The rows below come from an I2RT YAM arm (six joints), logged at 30 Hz.
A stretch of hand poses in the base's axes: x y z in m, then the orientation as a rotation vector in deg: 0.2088 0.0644 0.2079 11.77 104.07 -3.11; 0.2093 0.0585 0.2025 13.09 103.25 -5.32; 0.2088 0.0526 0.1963 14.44 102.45 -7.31; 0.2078 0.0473 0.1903 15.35 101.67 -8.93; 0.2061 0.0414 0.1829 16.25 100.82 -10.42; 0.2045 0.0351 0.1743 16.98 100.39 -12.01; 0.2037 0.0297 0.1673 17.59 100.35 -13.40; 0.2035 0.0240 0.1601 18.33 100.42 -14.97
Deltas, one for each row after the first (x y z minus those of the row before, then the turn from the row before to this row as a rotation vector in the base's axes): 0.0005 -0.0059 -0.0054 -0.86 -0.56 -2.13; -0.0005 -0.0059 -0.0062 -0.69 -0.53 -2.04; -0.0010 -0.0053 -0.0060 -0.68 -0.54 -1.54; -0.0017 -0.0059 -0.0074 -0.60 -0.61 -1.48; -0.0016 -0.0063 -0.0086 -0.70 -0.17 -1.39; -0.0008 -0.0054 -0.0070 -0.58 0.19 -1.18; -0.0002 -0.0057 -0.0072 -0.60 0.34 -1.36
